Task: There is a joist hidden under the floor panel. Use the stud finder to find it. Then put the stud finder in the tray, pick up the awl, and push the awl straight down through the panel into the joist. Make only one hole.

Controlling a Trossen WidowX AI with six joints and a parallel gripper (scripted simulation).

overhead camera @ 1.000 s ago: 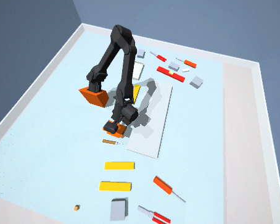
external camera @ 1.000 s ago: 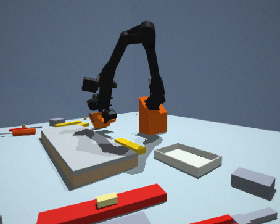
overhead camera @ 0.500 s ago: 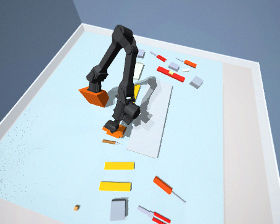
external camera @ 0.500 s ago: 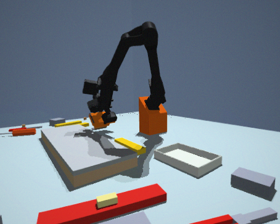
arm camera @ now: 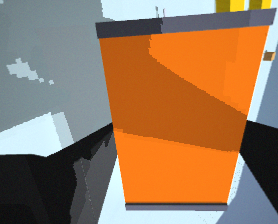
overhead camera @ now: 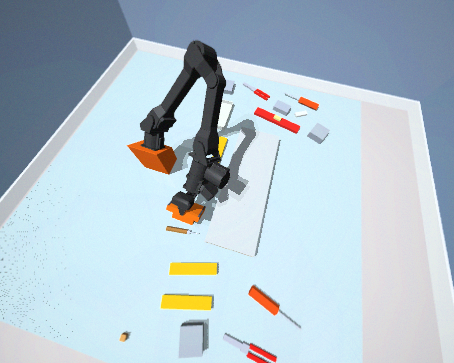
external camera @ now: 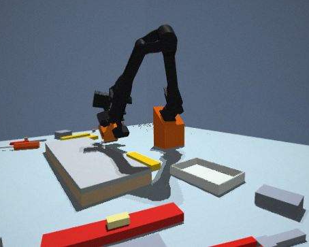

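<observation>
Right now the brown-handled awl is 20 mm ahead of my gripper tip, 70 mm to the right of it and 60 mm below it. The rest, counted from my gripper tip: red level: 190 mm ahead, 580 mm to the left, 50 mm below; then white tray: 90 mm behind, 500 mm to the left, 50 mm below; then orange stud finder: 20 mm ahead, 20 mm to the right, 20 mm below.
</observation>
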